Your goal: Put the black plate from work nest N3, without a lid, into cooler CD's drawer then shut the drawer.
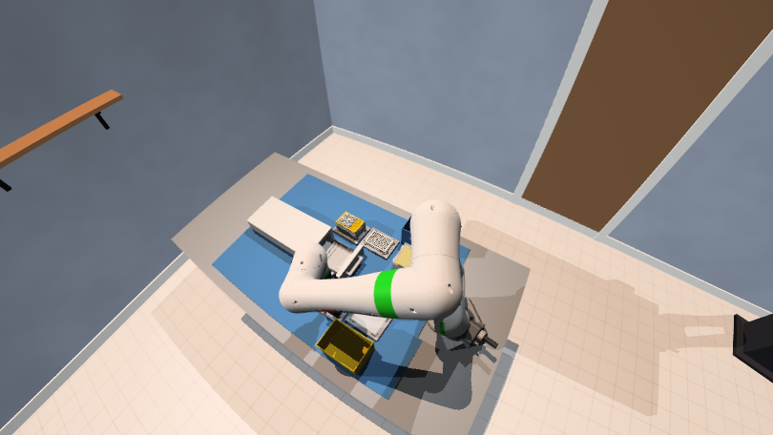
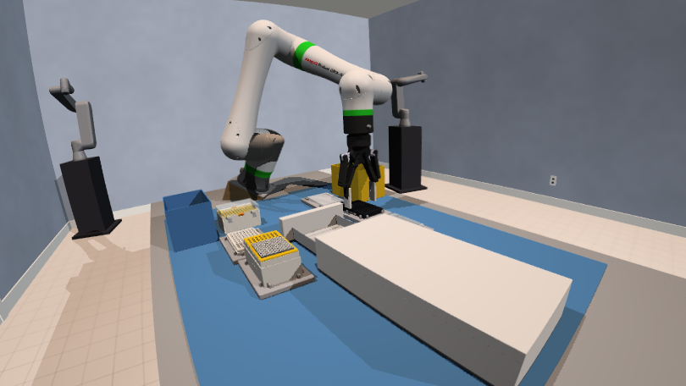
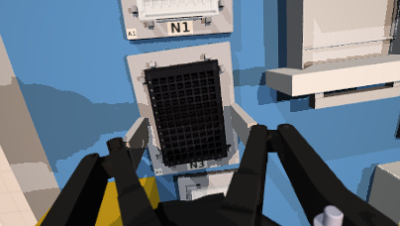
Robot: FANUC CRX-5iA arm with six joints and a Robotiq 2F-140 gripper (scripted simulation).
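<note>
Right now my hand is 40 mm above the black plate. The rest, counted from my hand: nest N3: 50 mm below; then yellow bin: 210 mm behind, 80 mm to the left, 20 mm below; then drawer: 190 mm ahead, 160 mm to the right, 30 mm below.
</note>
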